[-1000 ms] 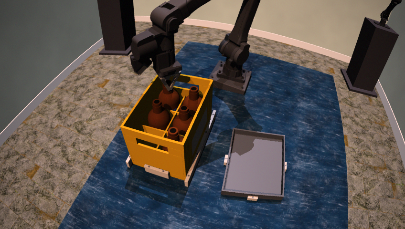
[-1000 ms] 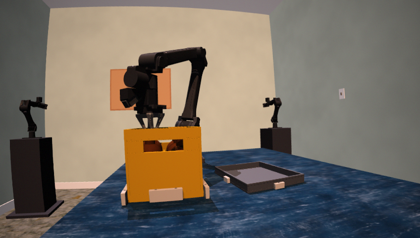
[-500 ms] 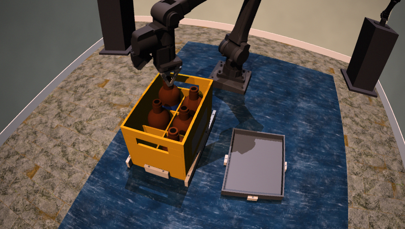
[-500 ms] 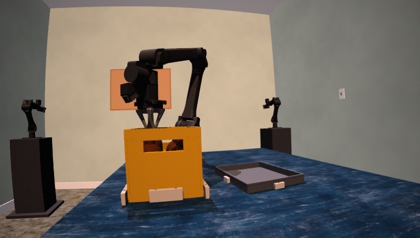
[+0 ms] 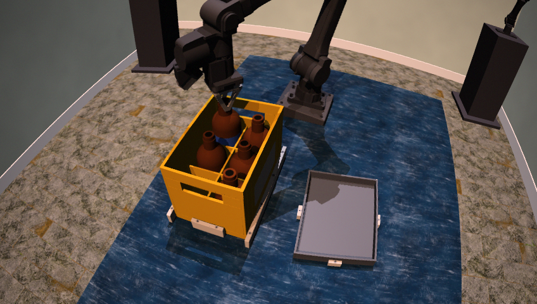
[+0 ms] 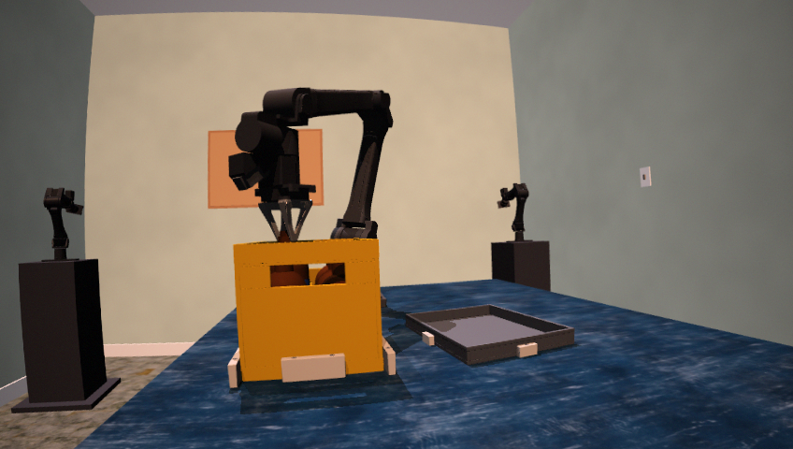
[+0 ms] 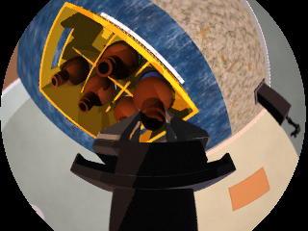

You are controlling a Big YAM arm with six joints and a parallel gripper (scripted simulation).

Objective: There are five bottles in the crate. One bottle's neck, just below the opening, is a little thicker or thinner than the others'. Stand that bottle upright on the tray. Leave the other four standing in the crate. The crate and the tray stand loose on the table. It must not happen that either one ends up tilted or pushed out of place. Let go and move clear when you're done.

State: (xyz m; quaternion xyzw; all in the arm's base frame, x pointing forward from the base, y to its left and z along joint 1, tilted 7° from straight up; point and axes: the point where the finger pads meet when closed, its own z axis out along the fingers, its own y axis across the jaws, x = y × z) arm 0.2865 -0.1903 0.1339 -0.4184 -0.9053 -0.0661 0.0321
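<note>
My gripper is now 10 cm short of the orange crate, 3 cm to the right of it and 10 cm above it. The rest, counted from my hand: dark grey tray: 14 cm ahead, 31 cm to the left, 17 cm below.
</note>
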